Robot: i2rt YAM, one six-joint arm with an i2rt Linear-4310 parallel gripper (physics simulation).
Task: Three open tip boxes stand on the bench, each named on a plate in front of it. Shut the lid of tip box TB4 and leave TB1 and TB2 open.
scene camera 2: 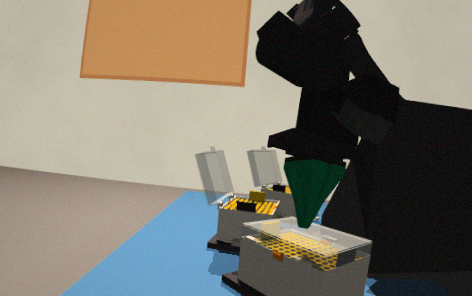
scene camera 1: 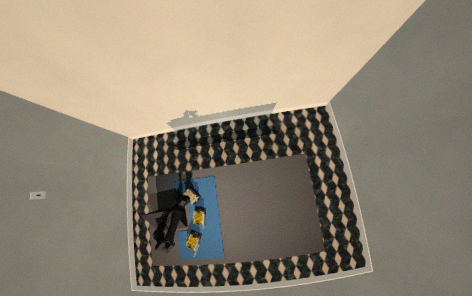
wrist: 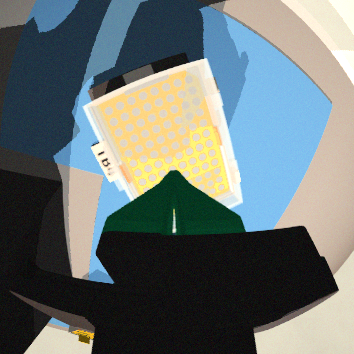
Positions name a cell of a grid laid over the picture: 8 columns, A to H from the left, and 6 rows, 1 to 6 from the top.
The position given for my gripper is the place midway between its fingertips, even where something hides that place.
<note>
I see my gripper (scene camera 2: F5) and a tip box TB4 (wrist: D2).
My gripper shows as well in the wrist view (wrist: D4).
</note>
